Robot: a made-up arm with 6 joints.
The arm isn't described. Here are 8 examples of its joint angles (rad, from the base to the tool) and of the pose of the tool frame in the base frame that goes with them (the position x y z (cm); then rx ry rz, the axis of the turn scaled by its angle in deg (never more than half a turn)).
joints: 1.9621 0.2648 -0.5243 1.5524 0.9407 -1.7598
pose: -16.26 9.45 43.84 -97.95 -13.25 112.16
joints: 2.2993 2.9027 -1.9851 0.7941 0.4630 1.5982
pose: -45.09 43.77 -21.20 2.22 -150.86 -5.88
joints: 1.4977 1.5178 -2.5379 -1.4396 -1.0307 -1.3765
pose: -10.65 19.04 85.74 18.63 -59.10 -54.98
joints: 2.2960 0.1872 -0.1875 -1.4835 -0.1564 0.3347
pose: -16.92 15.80 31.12 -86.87 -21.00 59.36
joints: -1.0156 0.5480 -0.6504 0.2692 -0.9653 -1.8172
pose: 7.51 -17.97 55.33 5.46 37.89 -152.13
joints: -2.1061 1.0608 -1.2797 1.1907 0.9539 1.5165
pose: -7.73 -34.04 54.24 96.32 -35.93 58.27
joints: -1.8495 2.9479 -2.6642 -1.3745 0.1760 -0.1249
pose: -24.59 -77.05 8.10 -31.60 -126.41 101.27
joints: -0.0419 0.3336 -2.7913 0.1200 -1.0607 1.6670
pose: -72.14 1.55 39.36 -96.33 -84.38 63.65
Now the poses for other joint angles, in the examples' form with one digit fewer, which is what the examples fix.
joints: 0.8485 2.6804 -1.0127 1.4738 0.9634 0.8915
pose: 11.1 30.0 -22.6 -86.2 -90.5 9.3
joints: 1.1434 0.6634 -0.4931 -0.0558 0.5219 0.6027
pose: 12.3 26.1 27.1 -37.8 128.1 51.4
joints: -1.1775 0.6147 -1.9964 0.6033 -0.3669 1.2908
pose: -11.8 21.0 85.4 -11.3 -12.5 40.2
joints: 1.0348 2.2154 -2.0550 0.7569 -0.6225 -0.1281
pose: 40.9 57.9 40.5 3.9 73.0 64.3
